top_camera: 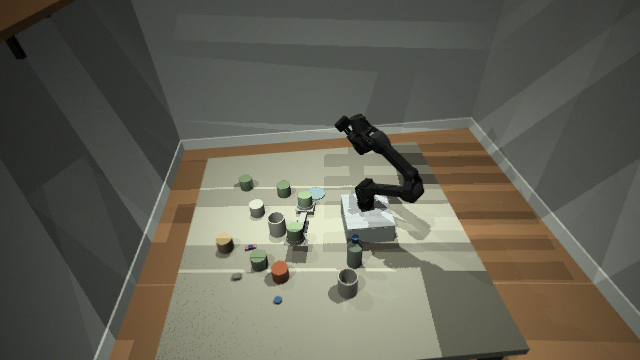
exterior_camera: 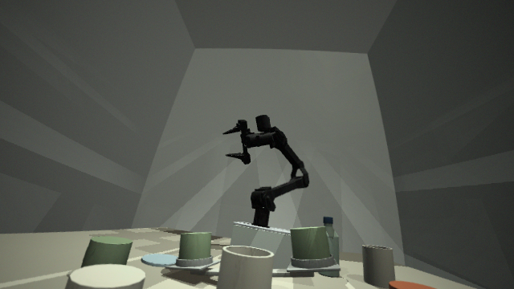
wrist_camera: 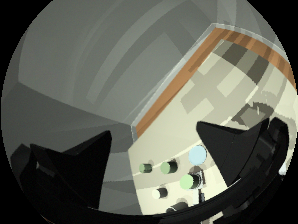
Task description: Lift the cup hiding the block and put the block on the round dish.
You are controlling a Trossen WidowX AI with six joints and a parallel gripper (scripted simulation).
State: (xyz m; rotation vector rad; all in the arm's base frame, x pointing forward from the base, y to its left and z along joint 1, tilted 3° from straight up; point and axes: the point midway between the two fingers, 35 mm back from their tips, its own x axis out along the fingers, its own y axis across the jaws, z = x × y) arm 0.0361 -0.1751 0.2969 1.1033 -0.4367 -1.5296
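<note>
Right now the grey block is 210 mm ahead of my gripper tip, 10 mm to the left of it and 370 mm below it. Round my gripper tip: small balance (270 mm ahead, 130 mm to the left, 370 mm below); then orange cup (430 mm ahead, 370 mm to the left, 370 mm below); then round dish (130 mm ahead, 90 mm to the right, 400 mm below).
</note>
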